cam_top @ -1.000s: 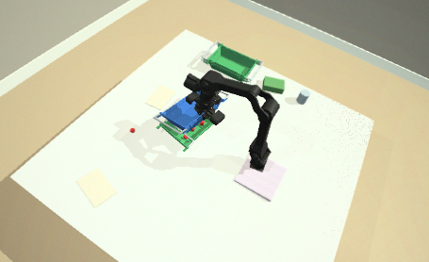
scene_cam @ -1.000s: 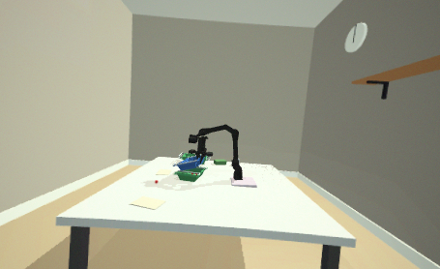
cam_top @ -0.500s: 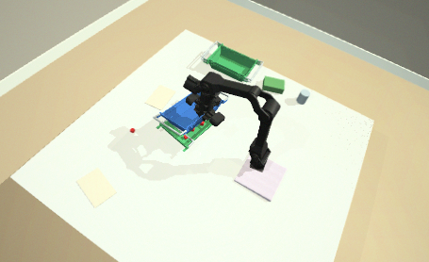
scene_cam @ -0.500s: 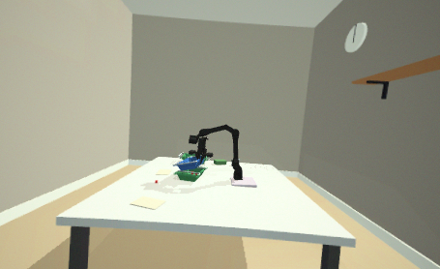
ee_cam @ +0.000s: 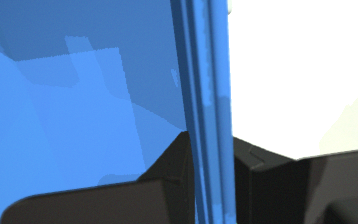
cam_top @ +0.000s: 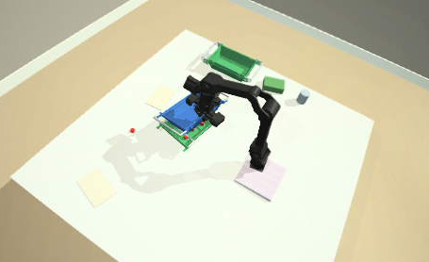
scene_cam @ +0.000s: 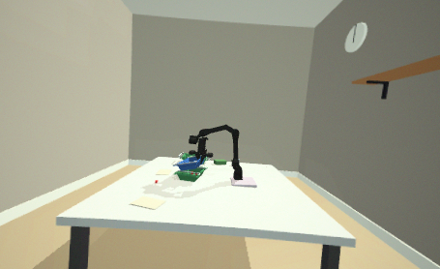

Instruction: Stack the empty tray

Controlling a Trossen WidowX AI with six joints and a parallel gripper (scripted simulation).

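My gripper tip is now 70 mm short of the blue tray, 30 mm to the left of it and 20 mm below it. Also, from my gripper tip: green block: 490 mm to the right, 240 mm behind, 90 mm below; grey cylinder: 470 mm to the right, 420 mm behind, 70 mm below.
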